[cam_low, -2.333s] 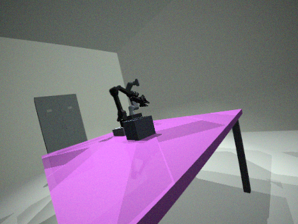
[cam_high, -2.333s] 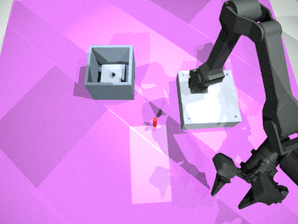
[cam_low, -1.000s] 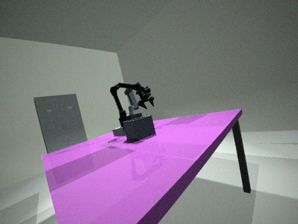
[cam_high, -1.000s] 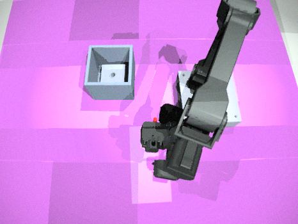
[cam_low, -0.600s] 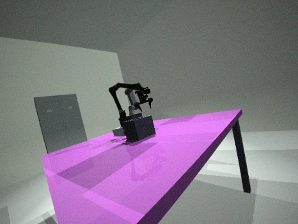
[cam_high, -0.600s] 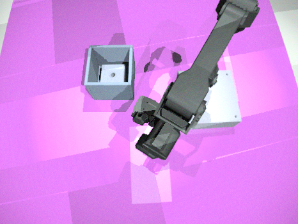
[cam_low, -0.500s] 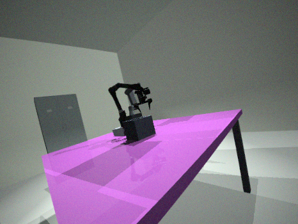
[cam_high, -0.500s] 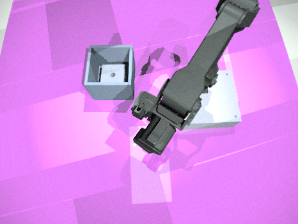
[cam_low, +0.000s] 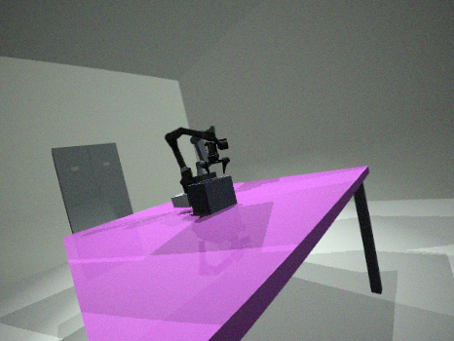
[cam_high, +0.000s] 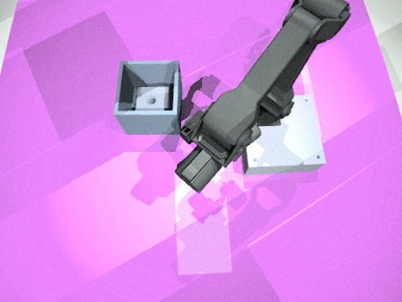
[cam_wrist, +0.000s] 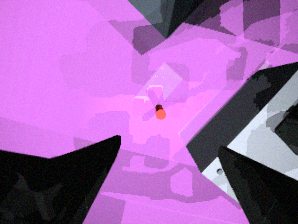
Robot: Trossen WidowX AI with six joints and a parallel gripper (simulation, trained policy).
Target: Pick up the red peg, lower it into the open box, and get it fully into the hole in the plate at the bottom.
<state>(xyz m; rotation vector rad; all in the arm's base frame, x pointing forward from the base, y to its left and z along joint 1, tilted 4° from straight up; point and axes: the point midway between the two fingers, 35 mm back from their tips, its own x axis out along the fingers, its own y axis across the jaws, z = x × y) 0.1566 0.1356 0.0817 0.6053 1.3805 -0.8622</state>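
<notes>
My gripper tip is now 100 mm above the red peg, 10 mm to the left of it and 10 mm short of it. From my gripper tip the other things lie so: plate: 200 mm to the right, 160 mm ahead, 90 mm below.
</notes>
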